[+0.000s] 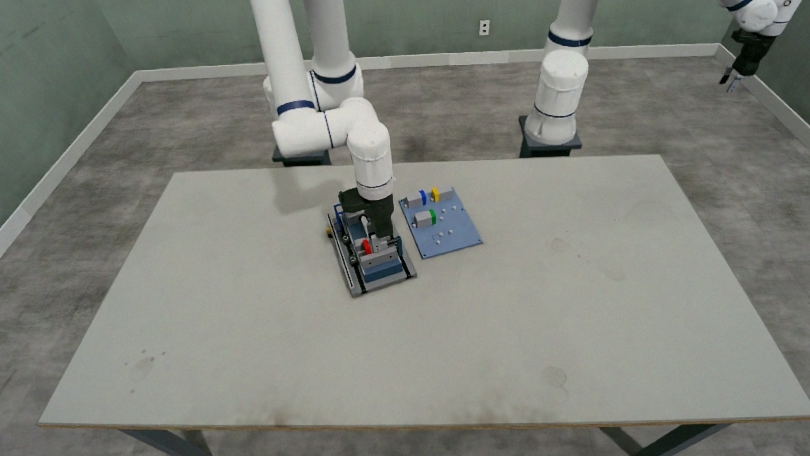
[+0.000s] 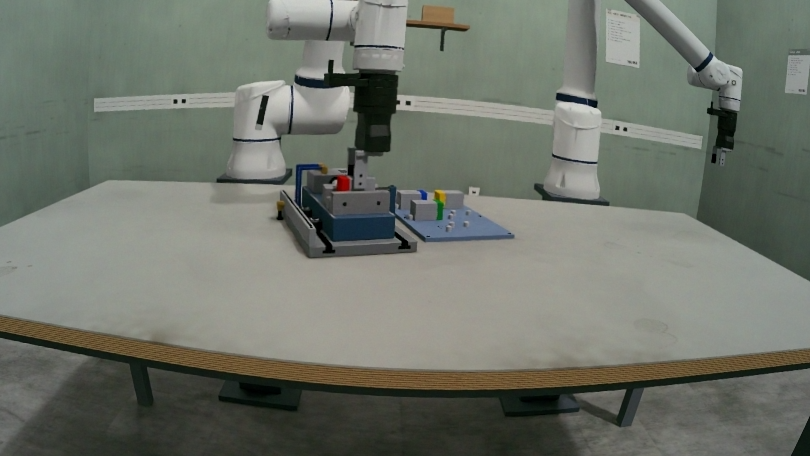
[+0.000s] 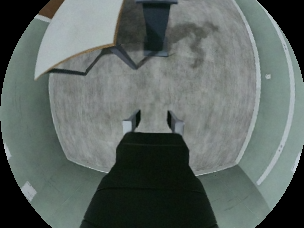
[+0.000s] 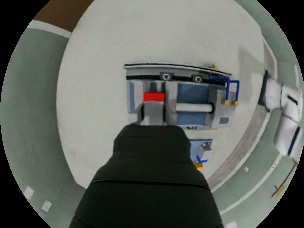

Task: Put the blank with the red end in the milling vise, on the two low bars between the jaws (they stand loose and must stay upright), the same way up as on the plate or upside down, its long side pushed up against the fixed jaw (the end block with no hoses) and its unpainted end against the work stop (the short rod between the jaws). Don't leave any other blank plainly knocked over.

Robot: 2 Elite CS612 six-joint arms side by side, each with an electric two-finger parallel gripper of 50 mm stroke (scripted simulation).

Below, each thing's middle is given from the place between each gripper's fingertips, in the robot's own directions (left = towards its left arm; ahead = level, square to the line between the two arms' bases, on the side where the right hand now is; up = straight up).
I see the fixed jaw (image 2: 358,202) 40 mm below my right hand (image 2: 356,186), 20 mm ahead of it and 10 mm to the left of it. Round my right hand: blue plate (image 1: 464,235) (180 mm to the left, 170 mm behind, 110 mm below).
I see the blue plate 450 mm ahead of my left hand (image 1: 725,87), 1060 mm to the right of it and 170 mm below it. Also, from my left hand: fixed jaw 650 mm ahead, 1240 mm to the right, 100 mm below.
